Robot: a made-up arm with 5 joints.
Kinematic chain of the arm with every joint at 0, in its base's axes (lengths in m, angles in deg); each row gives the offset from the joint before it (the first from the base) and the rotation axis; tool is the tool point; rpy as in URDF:
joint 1: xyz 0 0 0.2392 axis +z
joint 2: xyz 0 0 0 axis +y
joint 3: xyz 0.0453 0 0.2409 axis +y
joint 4: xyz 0.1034 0 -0.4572 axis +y
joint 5: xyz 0.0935 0 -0.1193 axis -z
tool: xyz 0 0 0 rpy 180 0 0
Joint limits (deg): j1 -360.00..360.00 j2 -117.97..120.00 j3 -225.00..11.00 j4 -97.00..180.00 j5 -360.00..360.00
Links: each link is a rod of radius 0.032 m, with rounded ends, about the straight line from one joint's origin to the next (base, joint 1, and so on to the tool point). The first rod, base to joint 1, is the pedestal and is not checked.
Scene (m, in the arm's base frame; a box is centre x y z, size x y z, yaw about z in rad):
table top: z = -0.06
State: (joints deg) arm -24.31 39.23 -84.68 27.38 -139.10
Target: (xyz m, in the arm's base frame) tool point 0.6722 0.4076 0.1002
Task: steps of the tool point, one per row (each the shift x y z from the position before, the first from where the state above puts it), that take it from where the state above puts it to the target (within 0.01 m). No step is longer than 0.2 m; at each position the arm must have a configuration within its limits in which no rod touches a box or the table.
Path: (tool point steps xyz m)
1: 0.0718 0.1605 0.0086
2: 0.0301 0.1779 0.0087
3: -0.0158 0.1841 0.0086
4: -0.0625 0.1781 0.0086

